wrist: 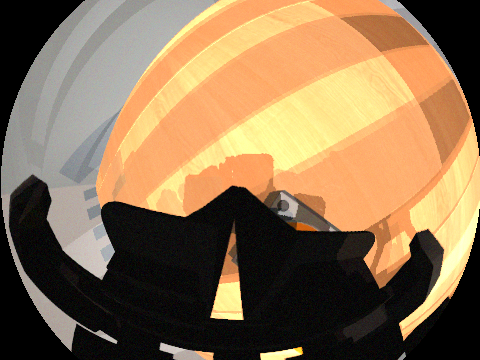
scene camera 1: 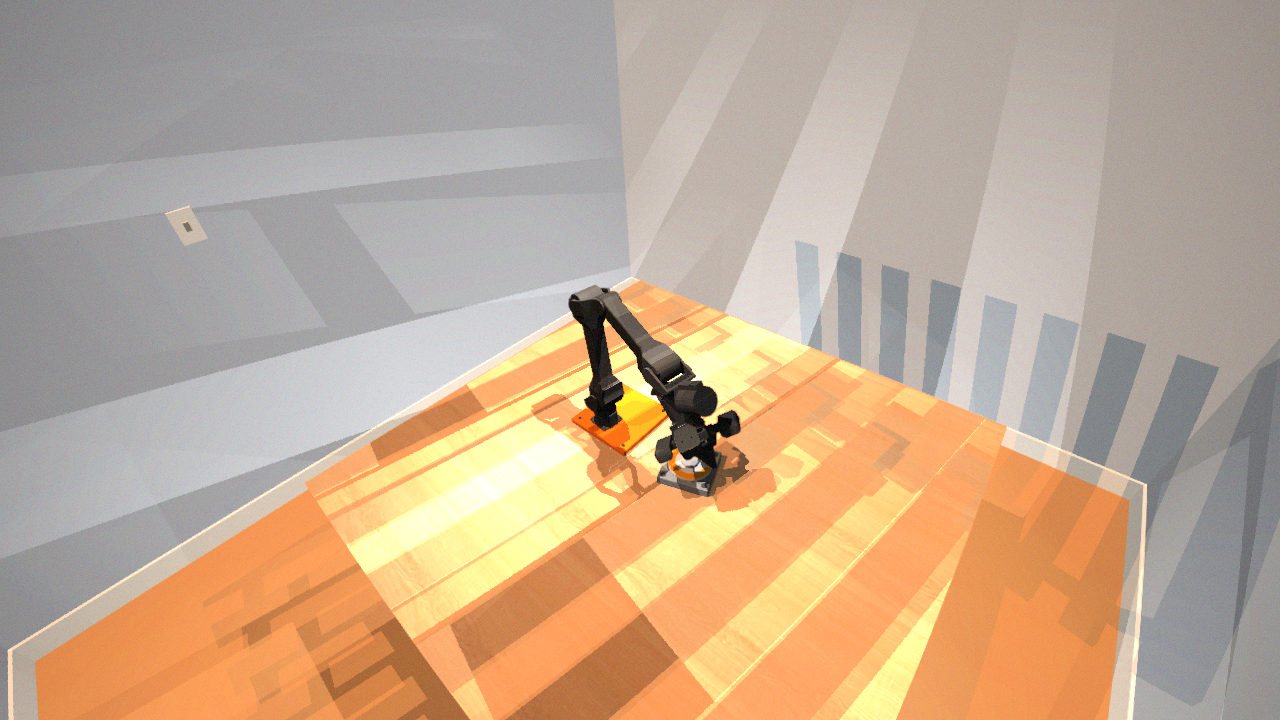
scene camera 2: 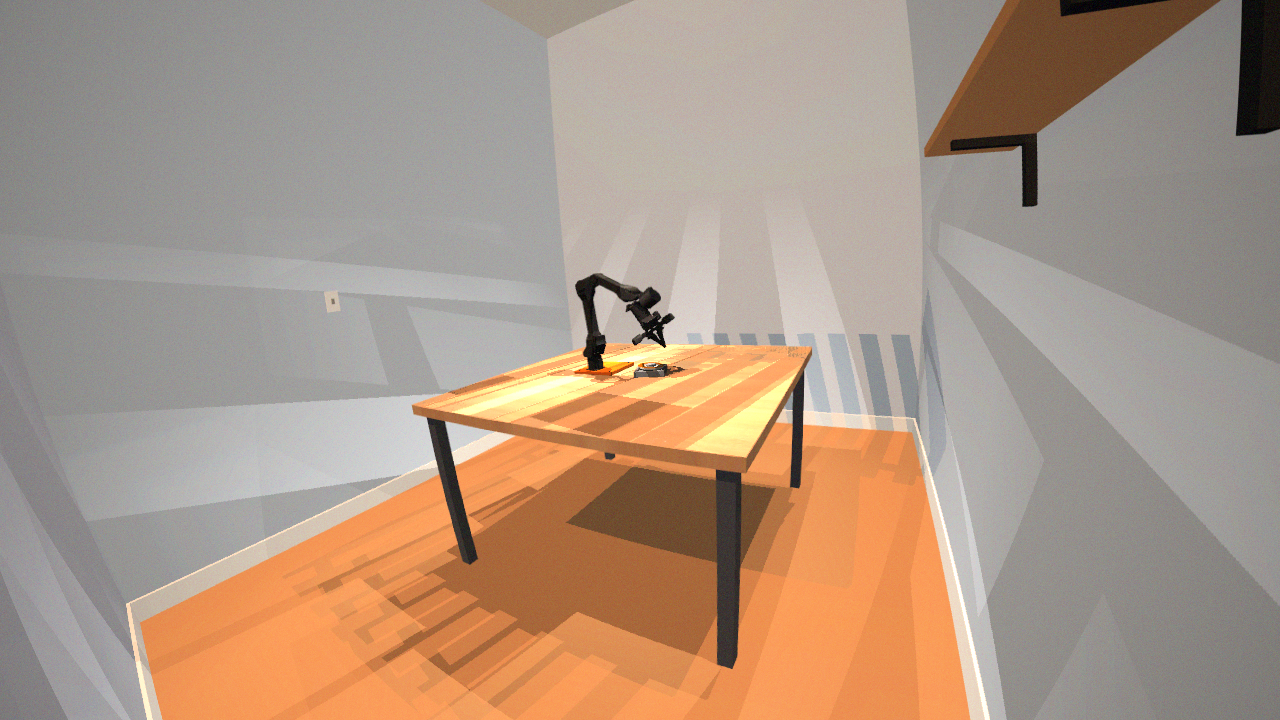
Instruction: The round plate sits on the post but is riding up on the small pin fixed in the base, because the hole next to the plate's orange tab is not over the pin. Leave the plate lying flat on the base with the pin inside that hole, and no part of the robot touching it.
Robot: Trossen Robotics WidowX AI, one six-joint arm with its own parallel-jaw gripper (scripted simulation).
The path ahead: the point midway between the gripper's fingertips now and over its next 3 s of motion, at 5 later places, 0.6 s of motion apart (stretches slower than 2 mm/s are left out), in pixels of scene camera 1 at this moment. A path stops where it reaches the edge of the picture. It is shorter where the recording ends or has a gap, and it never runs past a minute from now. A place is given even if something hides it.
My gripper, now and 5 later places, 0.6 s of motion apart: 714, 467; 679, 460; 677, 471; 671, 467; 668, 462; 668, 457
